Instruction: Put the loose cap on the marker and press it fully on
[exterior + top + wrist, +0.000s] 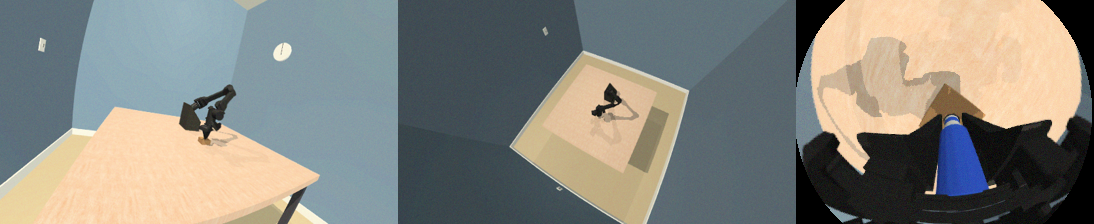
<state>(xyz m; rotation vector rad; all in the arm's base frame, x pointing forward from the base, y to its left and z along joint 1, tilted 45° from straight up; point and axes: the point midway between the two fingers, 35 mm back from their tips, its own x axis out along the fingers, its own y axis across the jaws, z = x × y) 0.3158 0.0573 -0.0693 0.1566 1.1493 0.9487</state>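
The tan holder block lies 20 mm below my gripper tip and 10 mm behind it. Also, from my gripper tip: white marker: 40 mm above, 10 mm behind; then blue cap: 50 mm above, 10 mm behind.
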